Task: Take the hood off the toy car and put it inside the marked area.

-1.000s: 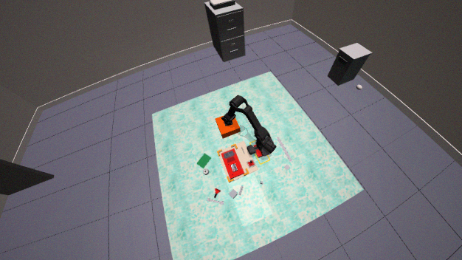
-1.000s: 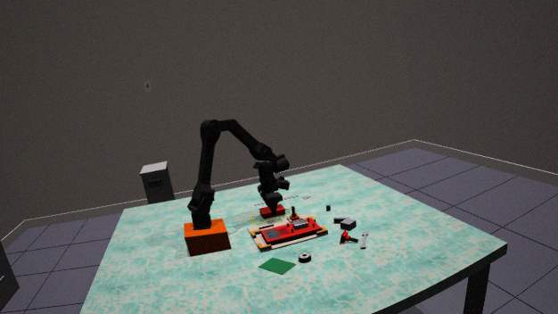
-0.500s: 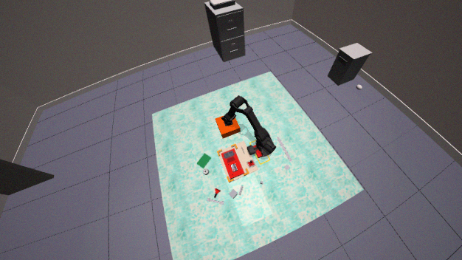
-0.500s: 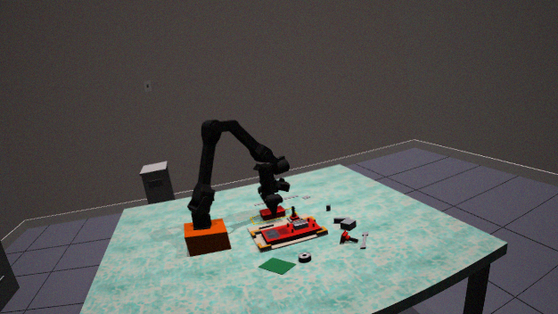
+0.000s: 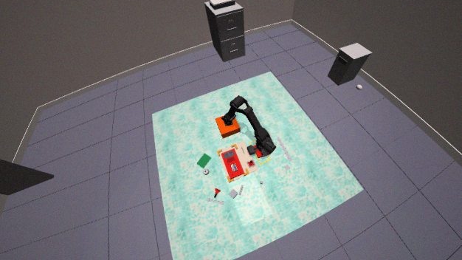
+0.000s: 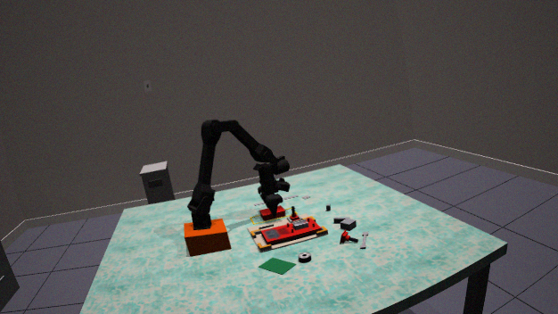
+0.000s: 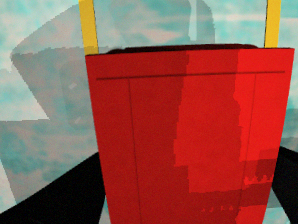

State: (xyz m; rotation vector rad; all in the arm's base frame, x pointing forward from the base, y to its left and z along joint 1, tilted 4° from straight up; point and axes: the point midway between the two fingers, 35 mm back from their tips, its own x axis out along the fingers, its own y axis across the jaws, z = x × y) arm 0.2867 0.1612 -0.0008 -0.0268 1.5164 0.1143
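My gripper tip is now right at the red hood. Round my gripper tip: wheel: 30 mm ahead, 430 mm to the right; wrench: 240 mm ahead, 400 mm to the right, 10 mm below; green card: 60 mm behind, 420 mm to the right, 10 mm below.
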